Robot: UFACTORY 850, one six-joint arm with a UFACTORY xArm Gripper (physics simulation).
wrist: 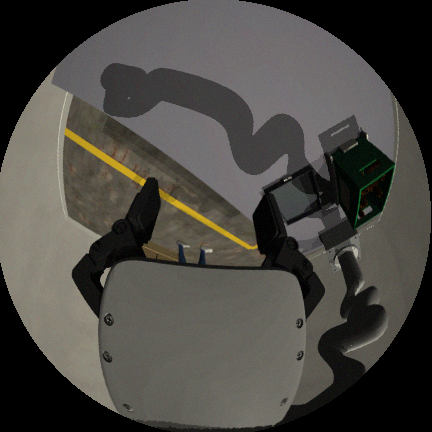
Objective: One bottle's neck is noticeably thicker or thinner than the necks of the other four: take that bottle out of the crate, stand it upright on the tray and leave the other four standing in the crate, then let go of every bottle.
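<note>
The green crate [357, 160] stands at the right of the view, seen obliquely. Brown bottles [368, 192] show dimly inside it; their number and neck widths cannot be made out. The dark-rimmed tray [292, 197] with a grey floor lies to the left of the crate, partly shaded, and no bottle shows on it. My gripper [209, 196] is open, with nothing between its fingers. It hangs high up, left of the tray and well away from the crate; the right finger appears close to the tray's left edge in the view.
The grey table top [310, 65] carries the arm's long shadow. The robot's base [346, 256] and arm [367, 320] are at the lower right, near tray and crate. Beyond the table edge lies the floor with a yellow line [200, 218]; blue legs [182, 254] show at the bottom.
</note>
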